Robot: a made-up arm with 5 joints.
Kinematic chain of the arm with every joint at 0, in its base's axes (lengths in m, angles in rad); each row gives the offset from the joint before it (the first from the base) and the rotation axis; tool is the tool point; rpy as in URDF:
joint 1: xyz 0 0 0.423 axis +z
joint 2: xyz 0 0 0 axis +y
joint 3: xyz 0.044 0 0.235 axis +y
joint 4: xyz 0.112 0 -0.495 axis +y
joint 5: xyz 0.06 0 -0.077 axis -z
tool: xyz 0 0 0 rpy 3.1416 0 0
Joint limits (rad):
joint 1: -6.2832..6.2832
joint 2: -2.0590..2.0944
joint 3: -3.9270..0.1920
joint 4: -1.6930..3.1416
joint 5: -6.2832..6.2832
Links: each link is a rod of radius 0.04 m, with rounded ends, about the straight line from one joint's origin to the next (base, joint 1, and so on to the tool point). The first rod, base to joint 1, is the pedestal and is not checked.
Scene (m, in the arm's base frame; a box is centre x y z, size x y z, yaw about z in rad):
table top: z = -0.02
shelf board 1: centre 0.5 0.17 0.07 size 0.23 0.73 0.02 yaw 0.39
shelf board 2: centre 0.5 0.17 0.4 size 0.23 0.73 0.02 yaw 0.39
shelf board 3: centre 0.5 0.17 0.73 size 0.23 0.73 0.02 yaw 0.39
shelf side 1: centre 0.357 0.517 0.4 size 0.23 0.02 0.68 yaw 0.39
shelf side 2: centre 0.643 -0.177 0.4 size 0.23 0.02 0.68 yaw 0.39
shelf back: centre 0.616 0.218 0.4 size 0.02 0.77 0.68 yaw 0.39
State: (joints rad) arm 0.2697 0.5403 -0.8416 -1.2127 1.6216
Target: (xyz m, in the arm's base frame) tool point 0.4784 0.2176 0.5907
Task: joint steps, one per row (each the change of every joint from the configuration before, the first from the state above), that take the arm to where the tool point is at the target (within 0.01 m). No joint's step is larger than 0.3 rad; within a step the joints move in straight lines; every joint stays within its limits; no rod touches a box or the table.
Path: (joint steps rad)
1: 0.0844 -0.2638 0.2584 -0.0927 -0.1025
2: 0.0844 -0.2638 0.2584 -0.0927 -0.1025
3: 0.0845 -0.2638 0.2584 -0.0927 -0.1025
4: 0.0844 -0.2638 0.2584 -0.0927 -0.1025
5: -0.0743 -0.2650 -0.1706 -0.0547 0.2050
6: -0.0742 -0.2650 -0.1706 -0.0548 0.2050
7: -0.0080 0.2546 -0.2100 0.0779 0.0000
8: -0.0080 0.2547 -0.2101 0.0780 0.0000
9: -0.0080 0.2546 -0.2100 0.0779 0.0000
10: -0.0080 0.2546 -0.2101 0.0780 0.0000

